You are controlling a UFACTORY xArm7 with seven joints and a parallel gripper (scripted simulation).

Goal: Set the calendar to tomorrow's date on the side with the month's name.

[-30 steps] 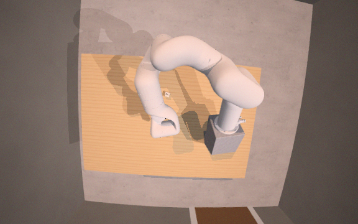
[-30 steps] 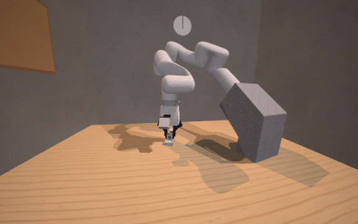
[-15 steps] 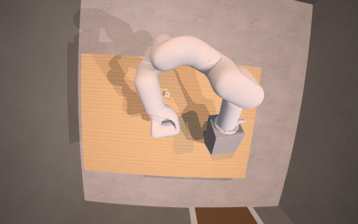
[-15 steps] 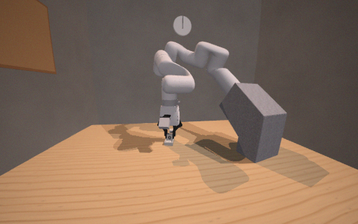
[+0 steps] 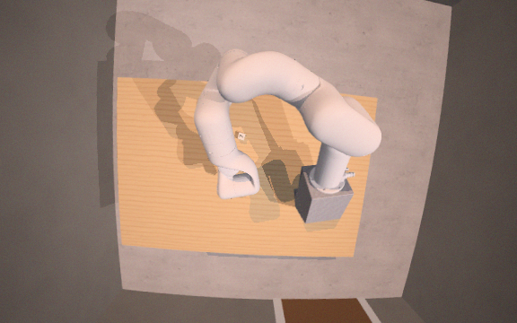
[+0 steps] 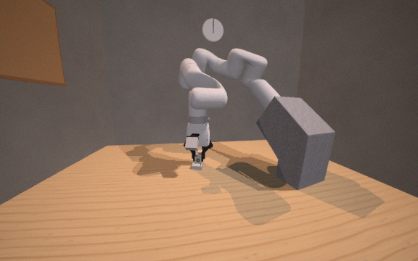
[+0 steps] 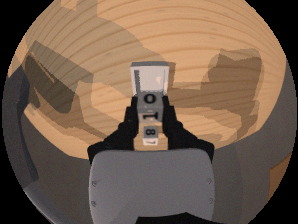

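The white calendar tray lies 3 cm below my hand, 2 cm to the left of it and 1 cm ahead of it.
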